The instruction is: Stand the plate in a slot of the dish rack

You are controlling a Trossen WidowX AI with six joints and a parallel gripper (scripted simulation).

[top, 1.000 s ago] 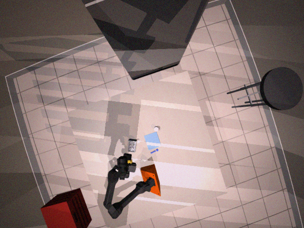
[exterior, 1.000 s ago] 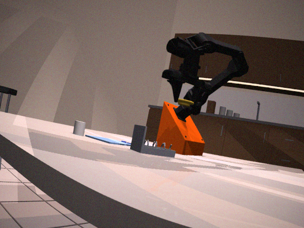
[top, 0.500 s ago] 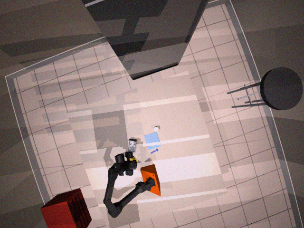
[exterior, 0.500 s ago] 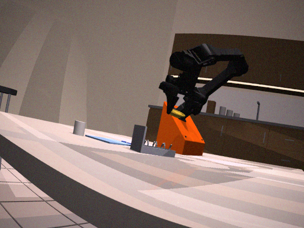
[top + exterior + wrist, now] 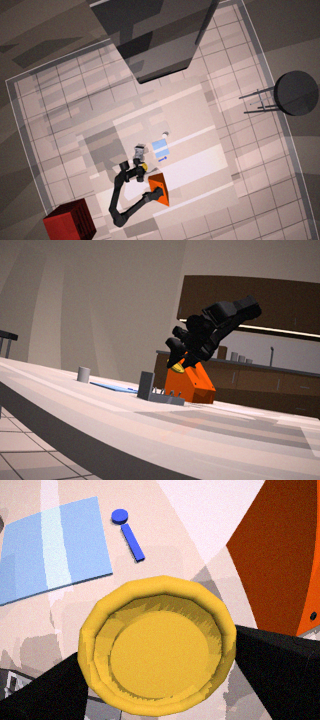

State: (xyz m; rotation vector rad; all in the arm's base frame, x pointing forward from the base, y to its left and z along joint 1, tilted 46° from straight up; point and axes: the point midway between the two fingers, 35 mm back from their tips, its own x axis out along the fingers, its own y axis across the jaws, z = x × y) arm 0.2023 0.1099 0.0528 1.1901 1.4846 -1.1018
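Right now my gripper tip is 10 cm short of the grey dish rack, 5 cm to the right of it and 9 cm above it. From my gripper tip the other things lie so: yellow plate: 1 cm above; blue spoon: 1 cm ahead, 16 cm to the right, 11 cm below; light blue mat: 11 cm ahead, 15 cm to the right, 11 cm below.
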